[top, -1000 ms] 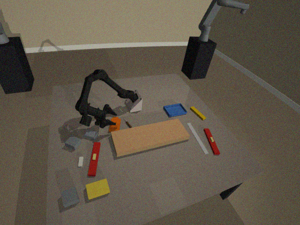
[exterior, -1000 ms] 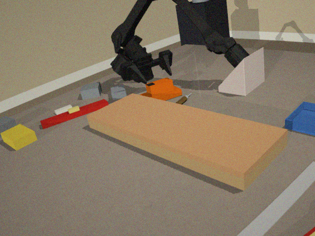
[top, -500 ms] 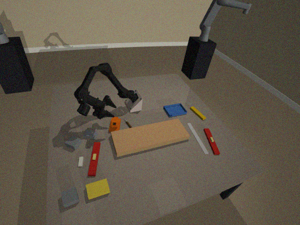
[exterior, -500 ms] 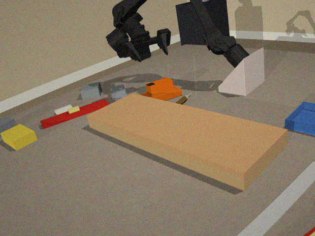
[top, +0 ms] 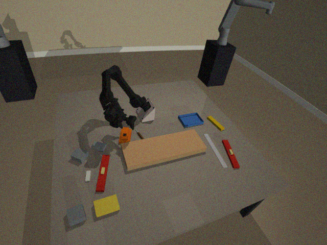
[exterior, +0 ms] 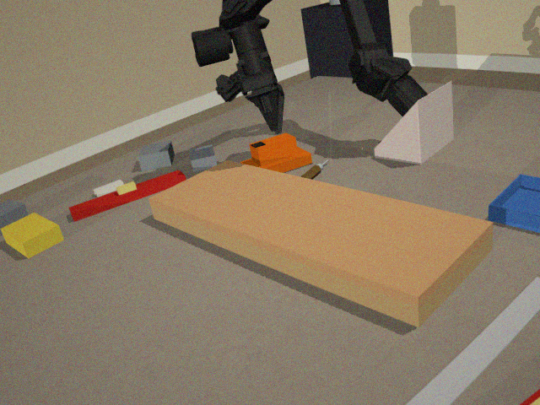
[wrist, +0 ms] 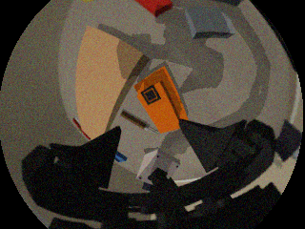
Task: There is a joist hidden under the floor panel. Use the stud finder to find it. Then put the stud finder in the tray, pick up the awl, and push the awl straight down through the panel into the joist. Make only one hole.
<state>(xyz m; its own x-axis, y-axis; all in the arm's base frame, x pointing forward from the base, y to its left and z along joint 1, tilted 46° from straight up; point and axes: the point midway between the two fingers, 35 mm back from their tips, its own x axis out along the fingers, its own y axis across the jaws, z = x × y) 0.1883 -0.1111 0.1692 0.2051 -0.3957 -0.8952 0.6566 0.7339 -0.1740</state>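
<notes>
Now: gripper tip 30 mm above the orange stud finder, 20 mm to the left of it and 10 mm short of it. Also, from my gripper tip: small white piece (270 mm to the right, 240 mm ahead, 70 mm below); then awl (80 mm to the left, 70 mm below, 10 mm behind); then yellow block (430 mm ahead, 200 mm to the right, 60 mm below).
</notes>
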